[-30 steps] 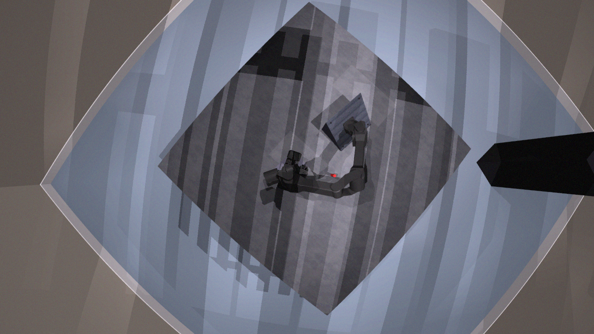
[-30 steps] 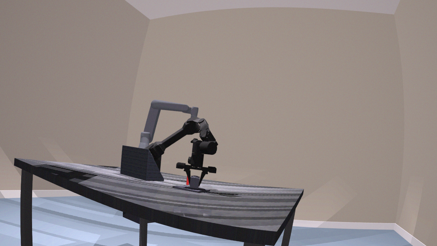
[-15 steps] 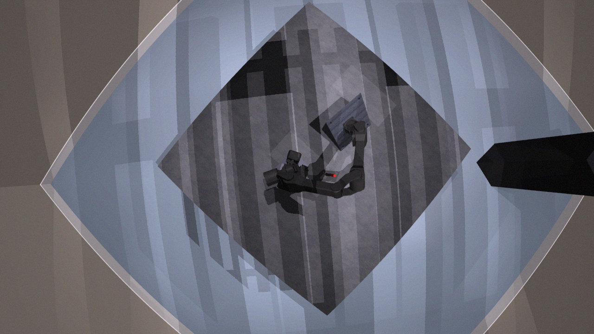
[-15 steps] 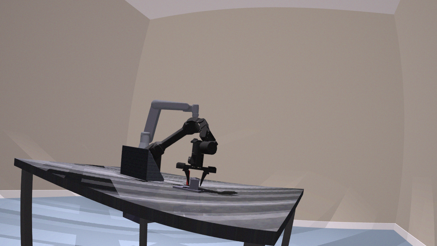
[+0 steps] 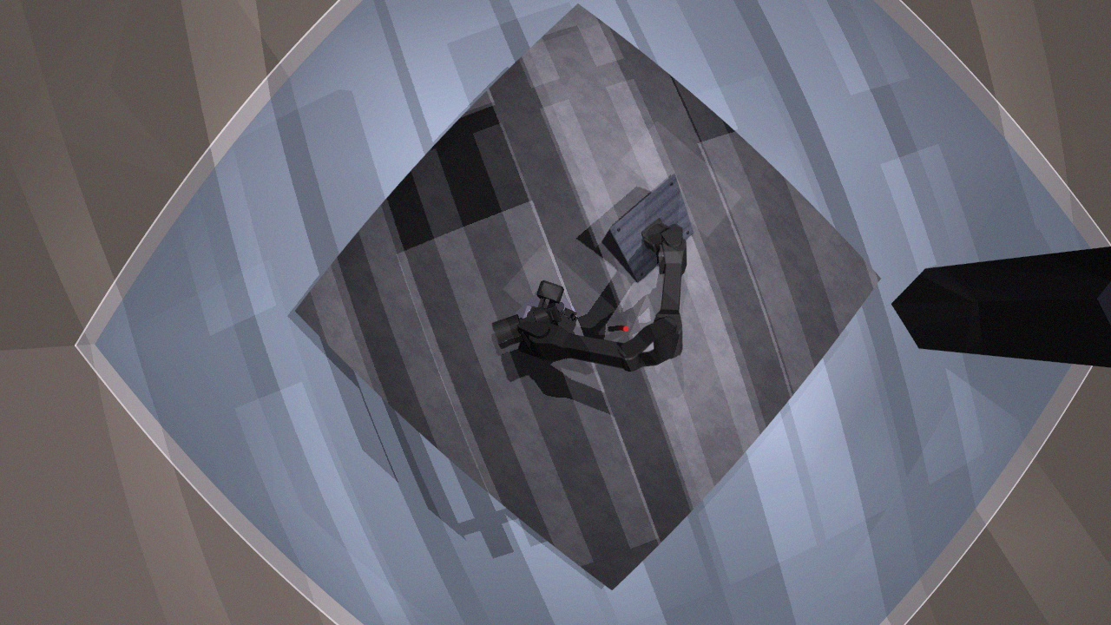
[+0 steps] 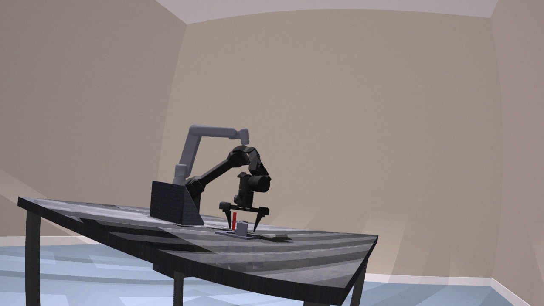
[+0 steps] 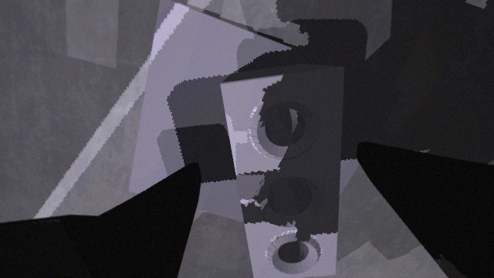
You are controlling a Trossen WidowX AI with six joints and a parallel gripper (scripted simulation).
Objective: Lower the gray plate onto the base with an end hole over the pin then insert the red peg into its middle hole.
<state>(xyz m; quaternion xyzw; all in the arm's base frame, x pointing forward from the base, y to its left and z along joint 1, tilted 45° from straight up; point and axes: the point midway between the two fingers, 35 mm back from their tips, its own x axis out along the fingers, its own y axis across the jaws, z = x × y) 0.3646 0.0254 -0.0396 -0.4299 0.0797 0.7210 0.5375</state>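
My gripper tip is 20 mm below the gray plate. Round my gripper tip: red peg 150 mm behind, 160 mm to the left, 20 mm above.
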